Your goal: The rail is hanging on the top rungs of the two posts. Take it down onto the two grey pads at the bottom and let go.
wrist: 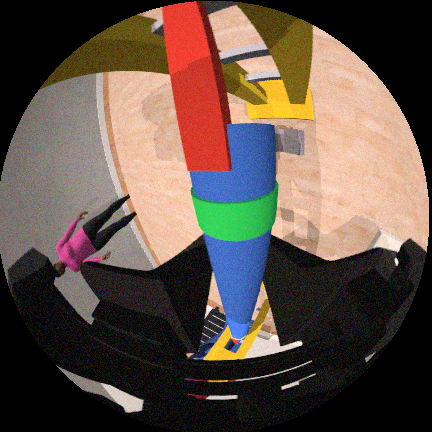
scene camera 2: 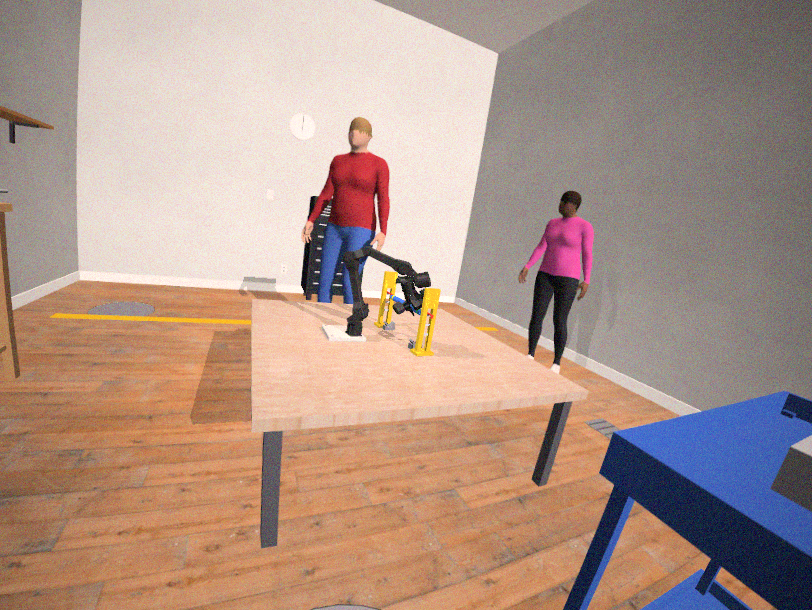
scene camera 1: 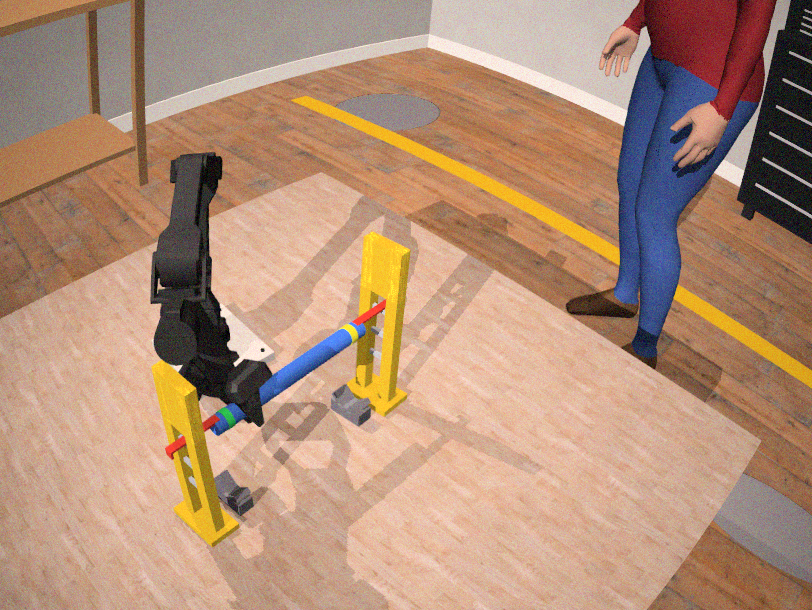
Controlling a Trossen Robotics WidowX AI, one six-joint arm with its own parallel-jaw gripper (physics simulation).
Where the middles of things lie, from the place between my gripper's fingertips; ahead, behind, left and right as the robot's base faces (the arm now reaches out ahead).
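Blue rail [scene camera 1: 347, 335]: my hand 30 mm below it, 80 mm to the right of it, 10 mm past it.
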